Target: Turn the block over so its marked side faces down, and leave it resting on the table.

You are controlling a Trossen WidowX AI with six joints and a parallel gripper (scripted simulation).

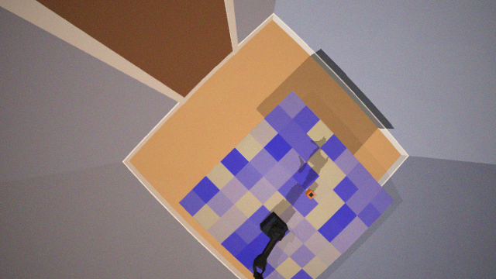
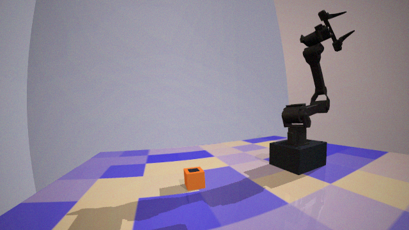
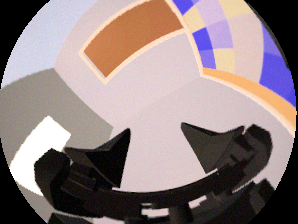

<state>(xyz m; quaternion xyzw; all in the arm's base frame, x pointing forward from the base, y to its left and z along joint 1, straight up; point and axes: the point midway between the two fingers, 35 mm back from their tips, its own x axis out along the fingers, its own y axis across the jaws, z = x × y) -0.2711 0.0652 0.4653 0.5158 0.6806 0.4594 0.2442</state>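
My gripper tip is 65 cm short of the orange block, 11 cm to the left of it and 52 cm above it.
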